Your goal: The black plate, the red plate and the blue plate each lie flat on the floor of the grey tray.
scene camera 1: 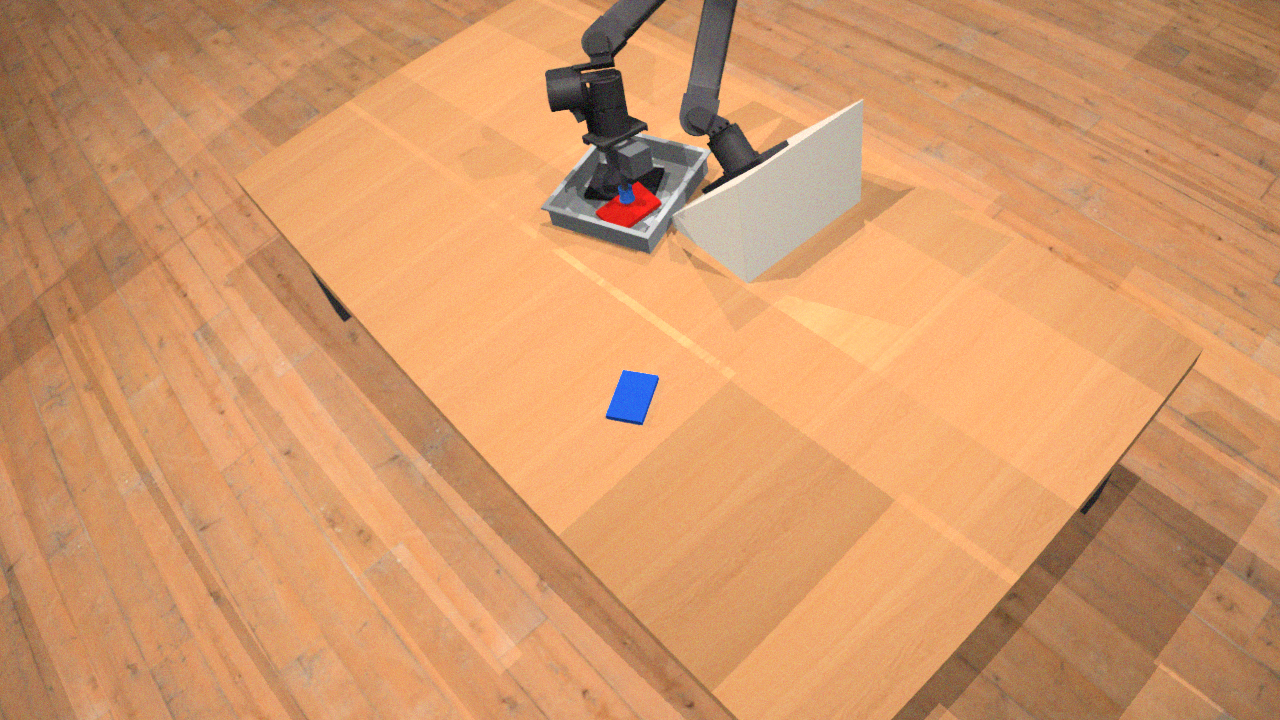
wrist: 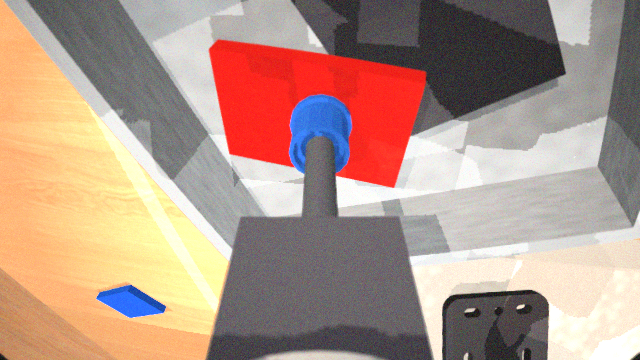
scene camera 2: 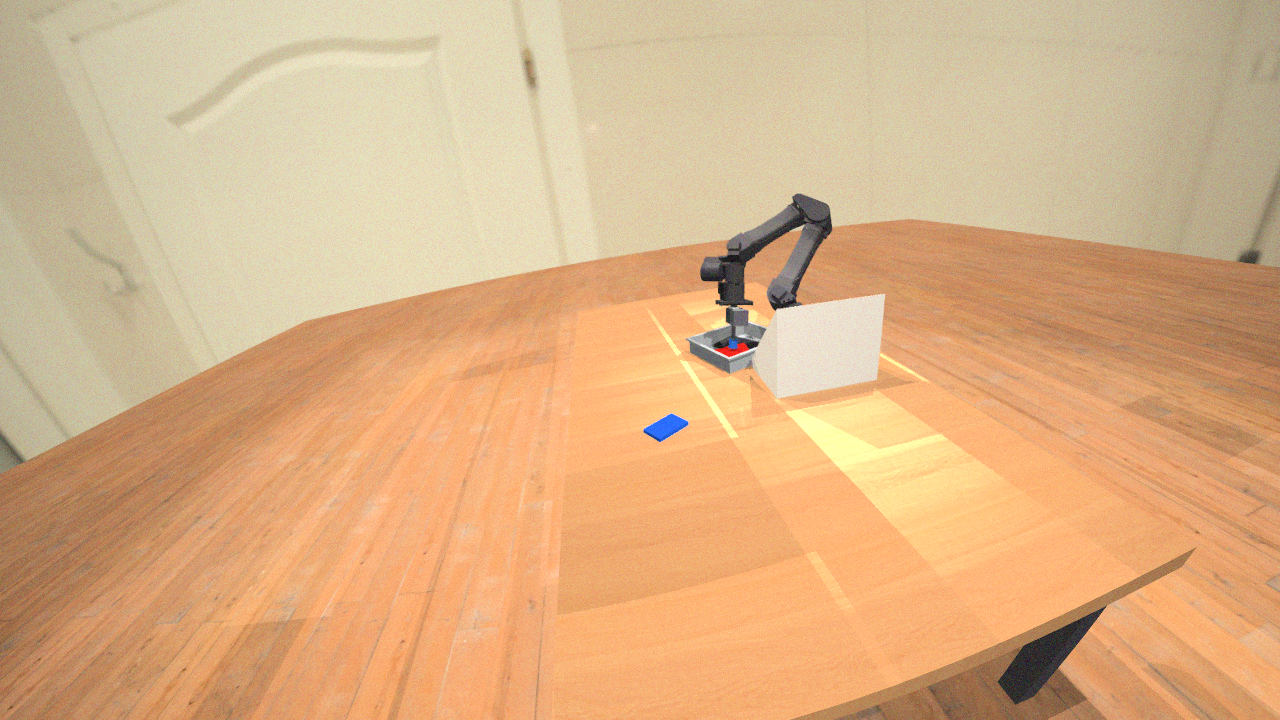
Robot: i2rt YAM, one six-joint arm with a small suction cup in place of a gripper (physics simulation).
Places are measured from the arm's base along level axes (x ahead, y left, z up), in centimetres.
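Where they show: hand at its tool point: [scene camera 1: 627, 199] [wrist: 320, 123] [scene camera 2: 733, 347]; arm's base at its link origin: [scene camera 1: 745, 170] [scene camera 2: 799, 333].
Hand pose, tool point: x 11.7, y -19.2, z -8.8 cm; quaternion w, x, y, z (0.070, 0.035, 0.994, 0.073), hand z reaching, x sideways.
Each offset is from my tool point to the top centre of the thing. "*": to the spot under its first point.
The grey tray @[dy -2.3, dx -2.6, dz +2.2 cm] [scene camera 1: 590, 223] [scene camera 2: 706, 355] [wrist: 514, 214] stands at the far side of the table. The red plate @[dy +0.6, dx +0.6, dz -0.1 cm] [scene camera 1: 633, 213] [scene camera 2: 729, 350] [wrist: 259, 98] is inside it, at a slight slant, its far edge over the black plate @[* dy -2.7, dx -7.8, dz -1.5 cm] [wrist: 492, 58]. The black plate lies on the tray floor and is mostly hidden by the arm in the scene views. My suction cup [scene camera 1: 627, 192] [scene camera 2: 733, 343] [wrist: 320, 129] is right over the red plate's middle, with suction off. I cannot tell whether it touches. The blue plate @[dy +30.7, dx +28.9, dz -1.9 cm] [scene camera 1: 632, 396] [scene camera 2: 666, 427] [wrist: 129, 301] lies flat on the table, well in front of the tray.
A white panel [scene camera 1: 779, 202] [scene camera 2: 823, 345] leans upright just right of the tray, in front of the arm's base. The tray walls stand close around the cup. A dark bracket [wrist: 496, 322] shows at the wrist view's lower right.
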